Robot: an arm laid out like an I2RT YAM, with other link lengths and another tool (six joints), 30 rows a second.
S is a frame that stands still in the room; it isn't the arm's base.
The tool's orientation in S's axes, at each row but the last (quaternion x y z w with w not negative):
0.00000, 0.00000, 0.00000, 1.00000
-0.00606, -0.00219, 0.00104, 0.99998
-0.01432, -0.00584, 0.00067, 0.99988
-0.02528, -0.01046, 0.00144, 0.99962
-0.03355, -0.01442, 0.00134, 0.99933
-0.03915, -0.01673, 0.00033, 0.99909
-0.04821, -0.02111, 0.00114, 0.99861
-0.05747, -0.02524, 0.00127, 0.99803
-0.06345, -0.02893, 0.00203, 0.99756
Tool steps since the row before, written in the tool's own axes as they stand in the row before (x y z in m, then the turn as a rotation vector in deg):
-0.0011, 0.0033, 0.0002, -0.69, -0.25, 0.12
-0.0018, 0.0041, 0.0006, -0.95, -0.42, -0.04
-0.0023, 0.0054, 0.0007, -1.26, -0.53, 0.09
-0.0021, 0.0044, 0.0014, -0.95, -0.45, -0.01
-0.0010, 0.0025, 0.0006, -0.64, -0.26, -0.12
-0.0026, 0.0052, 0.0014, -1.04, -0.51, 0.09
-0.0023, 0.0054, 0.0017, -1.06, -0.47, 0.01
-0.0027, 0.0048, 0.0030, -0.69, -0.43, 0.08
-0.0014, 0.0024, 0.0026, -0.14, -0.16, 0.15
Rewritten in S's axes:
-0.0011, 0.0033, 0.0002, -0.69, -0.25, 0.12
-0.0018, 0.0041, 0.0005, -0.95, -0.42, -0.04
-0.0023, 0.0054, 0.0005, -1.26, -0.53, 0.09
-0.0021, 0.0045, 0.0011, -0.95, -0.45, -0.01
-0.0010, 0.0025, 0.0004, -0.64, -0.27, -0.12
-0.0026, 0.0053, 0.0009, -1.04, -0.50, 0.09
-0.0024, 0.0055, 0.0011, -1.06, -0.47, 0.01
-0.0028, 0.0051, 0.0023, -0.69, -0.42, 0.09
-0.0015, 0.0027, 0.0022, -0.15, -0.14, 0.16

